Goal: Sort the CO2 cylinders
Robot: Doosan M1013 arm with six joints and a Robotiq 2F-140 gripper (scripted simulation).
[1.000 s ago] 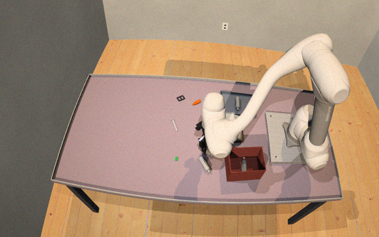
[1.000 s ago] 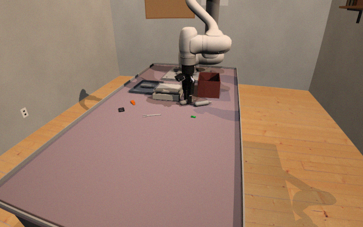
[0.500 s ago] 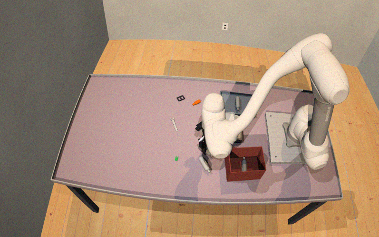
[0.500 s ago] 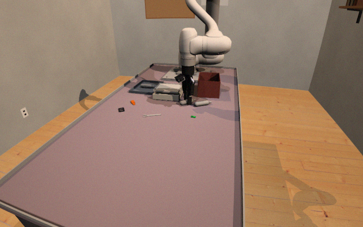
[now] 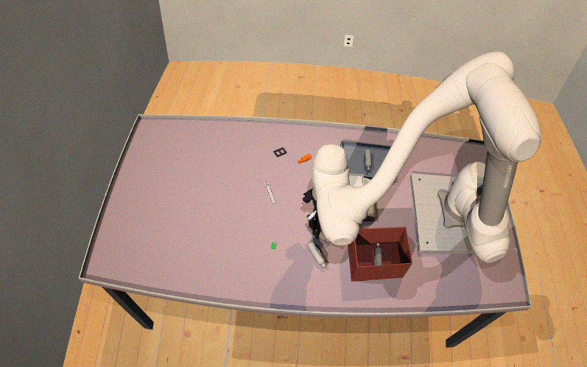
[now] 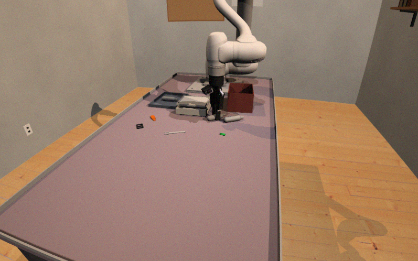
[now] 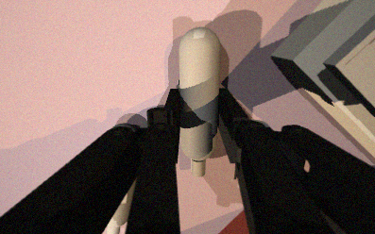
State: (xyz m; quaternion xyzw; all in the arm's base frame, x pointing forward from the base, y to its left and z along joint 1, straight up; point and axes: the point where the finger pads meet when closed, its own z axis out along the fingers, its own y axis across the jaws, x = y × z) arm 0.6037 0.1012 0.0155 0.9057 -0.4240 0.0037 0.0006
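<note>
The scale plate lies 10 cm behind my hand, 15 cm to the right of it and 2 cm above it. Round my hand: green clip 17 cm ahead, 6 cm to the left, 3 cm below; beige scale 11 cm behind, 15 cm to the right; red scrap bin 21 cm behind, 12 cm to the left.
</note>
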